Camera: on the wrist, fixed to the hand. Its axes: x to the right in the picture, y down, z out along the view.
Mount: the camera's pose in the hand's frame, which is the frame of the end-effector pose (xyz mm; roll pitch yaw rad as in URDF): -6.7 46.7 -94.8 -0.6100 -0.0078 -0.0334
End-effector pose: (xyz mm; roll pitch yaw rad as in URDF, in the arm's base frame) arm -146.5 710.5 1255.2 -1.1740 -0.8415 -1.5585
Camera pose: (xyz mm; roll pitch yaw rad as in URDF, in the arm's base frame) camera -215.2 654.7 1197.1 -1.7774 -0.8753 -1.5674
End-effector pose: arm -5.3 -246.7 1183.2 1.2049 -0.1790 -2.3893
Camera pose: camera 72.7 -317.8 1191.5 0.5980 -0.1506 -2.4088
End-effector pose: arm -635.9 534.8 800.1 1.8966 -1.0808 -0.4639
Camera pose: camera -664.1 632.6 829.3 1.2807 -1.0467 -0.4573
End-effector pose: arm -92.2 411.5 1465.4 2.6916 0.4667 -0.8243
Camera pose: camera -64.6 380.4 1562.8 2.0954 0.4881 -0.7941
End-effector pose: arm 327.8 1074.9 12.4 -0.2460 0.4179 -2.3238
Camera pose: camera 376.9 1094.8 -79.3 -0.8693 0.4020 -2.3569
